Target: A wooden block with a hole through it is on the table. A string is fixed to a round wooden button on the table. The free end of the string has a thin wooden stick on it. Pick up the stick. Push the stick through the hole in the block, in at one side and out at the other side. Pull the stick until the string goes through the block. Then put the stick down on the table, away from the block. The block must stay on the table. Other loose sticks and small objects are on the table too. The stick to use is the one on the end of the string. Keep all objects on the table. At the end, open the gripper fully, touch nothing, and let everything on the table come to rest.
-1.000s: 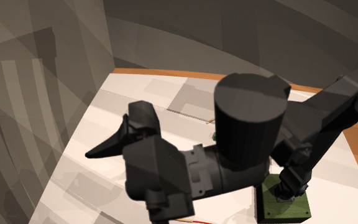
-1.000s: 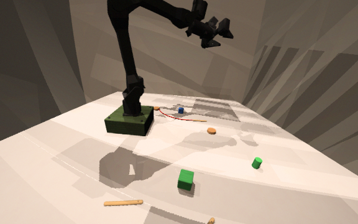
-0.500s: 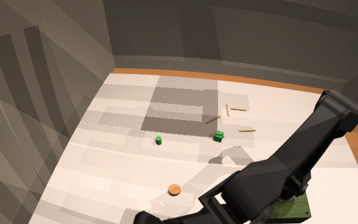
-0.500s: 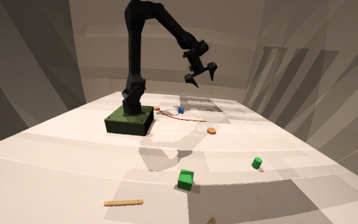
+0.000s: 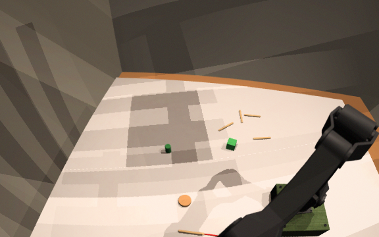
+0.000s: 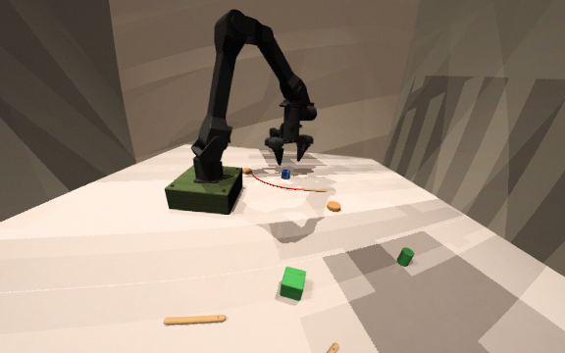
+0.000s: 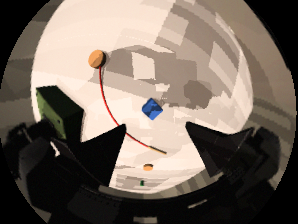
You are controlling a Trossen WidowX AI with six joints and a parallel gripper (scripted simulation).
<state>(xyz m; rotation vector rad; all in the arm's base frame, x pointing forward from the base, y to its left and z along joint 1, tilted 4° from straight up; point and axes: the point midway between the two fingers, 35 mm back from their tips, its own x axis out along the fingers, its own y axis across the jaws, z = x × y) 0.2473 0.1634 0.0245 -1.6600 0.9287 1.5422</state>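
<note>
Right now the small blue block is 50 mm below my gripper tip, 10 mm to the left of it and 10 mm behind it. The rest, counted from my gripper tip: green cube (440 mm to the right, 50 mm below, 50 mm behind); then thin wooden stick (100 mm to the right, 70 mm ahead, 60 mm below); then round wooden button (160 mm behind, 60 mm below, 50 mm to the left).
</note>
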